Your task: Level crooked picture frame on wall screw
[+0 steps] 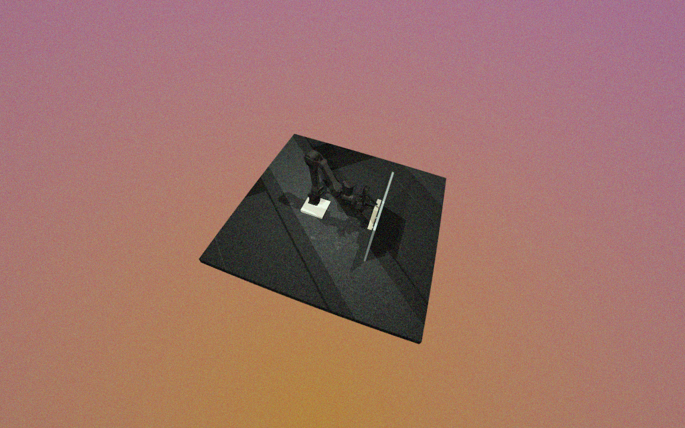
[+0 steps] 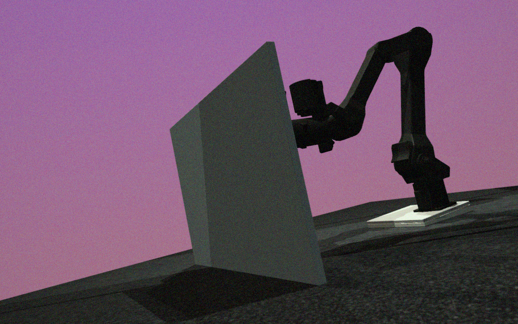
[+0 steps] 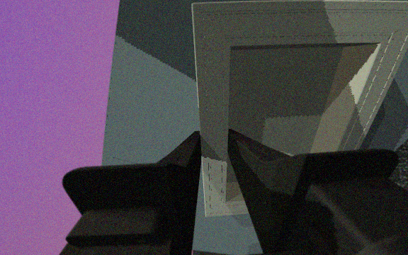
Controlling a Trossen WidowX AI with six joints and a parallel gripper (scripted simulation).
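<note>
Right now the picture frame is 5 cm below my gripper tip, 2 cm to the right of it and 1 cm ahead of it. The rest, counted from my gripper tip: wall panel (7 cm below, 2 cm ahead, 1 cm to the right).
</note>
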